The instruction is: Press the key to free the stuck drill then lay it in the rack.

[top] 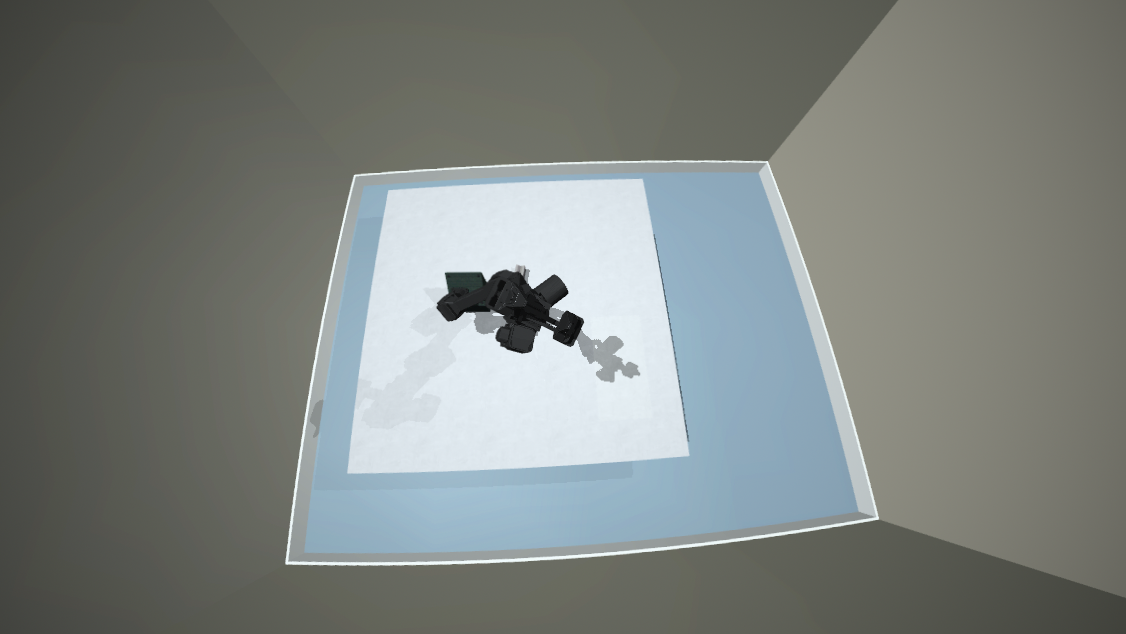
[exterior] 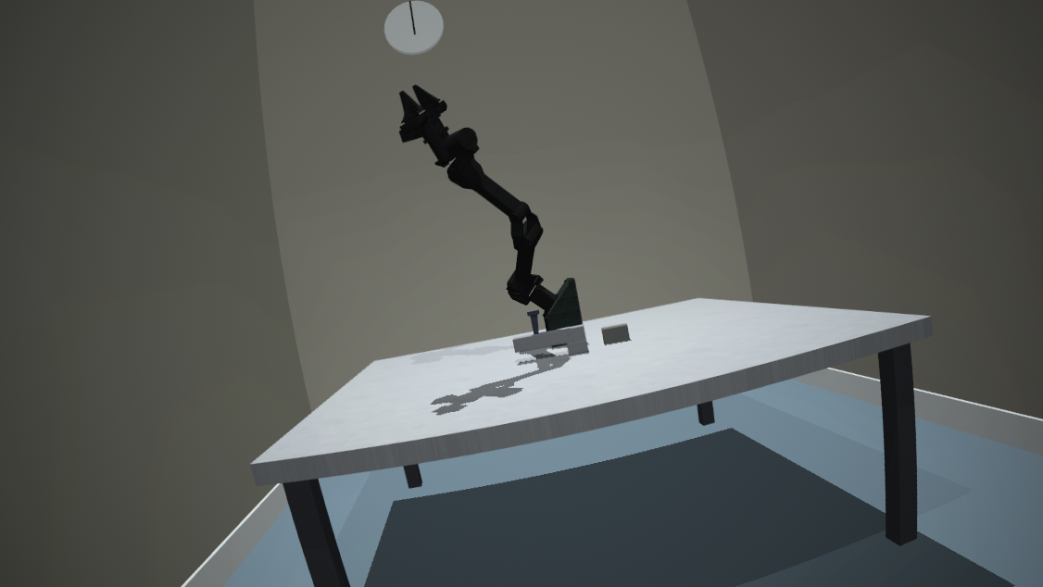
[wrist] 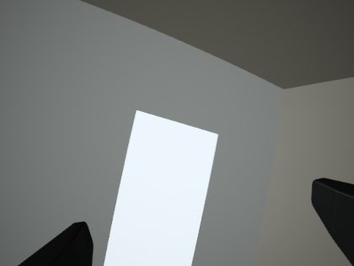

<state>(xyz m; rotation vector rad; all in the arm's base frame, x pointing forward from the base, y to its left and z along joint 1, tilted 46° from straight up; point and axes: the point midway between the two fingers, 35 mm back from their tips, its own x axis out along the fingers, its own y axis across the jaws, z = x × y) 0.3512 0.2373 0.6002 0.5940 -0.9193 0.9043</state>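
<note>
Now: the dark blue key 110 mm behind my gripper tip, 210 mm to the left of it and 640 mm below it. The rest, counted from my gripper tip: drill 100 mm behind, 260 mm to the left, 680 mm below; then grey rack 160 mm behind, 420 mm to the left, 710 mm below; then long grey fixture 110 mm behind, 240 mm to the left, 690 mm below.
</note>
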